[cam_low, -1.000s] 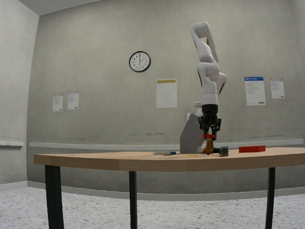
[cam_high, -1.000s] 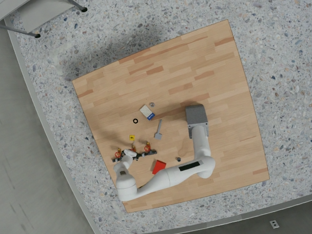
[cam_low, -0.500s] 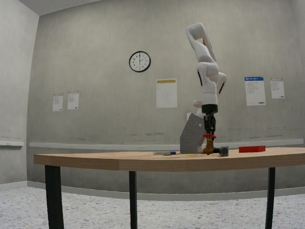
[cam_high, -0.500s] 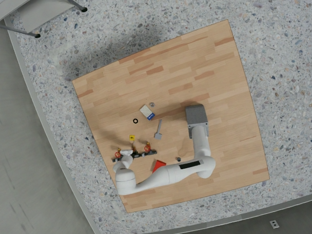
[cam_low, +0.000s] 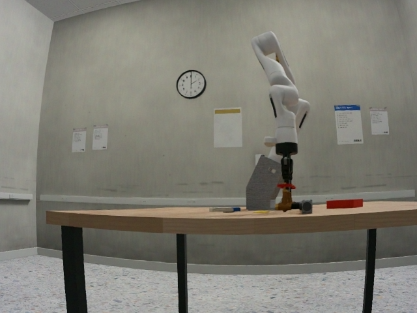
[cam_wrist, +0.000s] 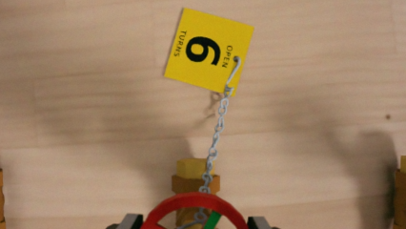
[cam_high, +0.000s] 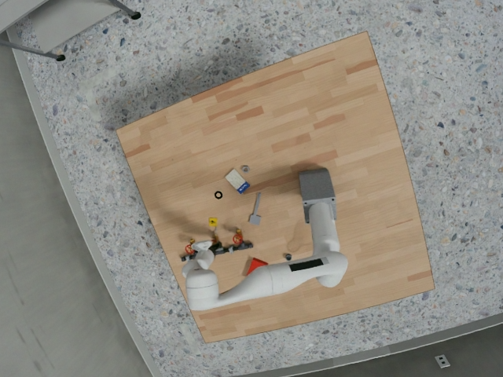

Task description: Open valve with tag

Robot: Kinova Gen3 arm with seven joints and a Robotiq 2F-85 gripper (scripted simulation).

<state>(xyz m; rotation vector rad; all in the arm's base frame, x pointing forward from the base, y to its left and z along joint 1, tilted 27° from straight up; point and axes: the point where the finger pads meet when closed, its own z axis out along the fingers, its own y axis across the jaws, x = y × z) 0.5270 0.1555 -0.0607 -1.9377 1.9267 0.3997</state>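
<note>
The yellow tag lies 90 mm to the right of my hand, 80 mm below it and 10 mm behind it. From my hand the other things lie so: red block: 200 mm to the left, 160 mm behind, 70 mm below; then grey scraper: 230 mm behind, 100 mm to the right, 80 mm below; then blue box: 270 mm to the right, 170 mm behind, 70 mm below.
</note>
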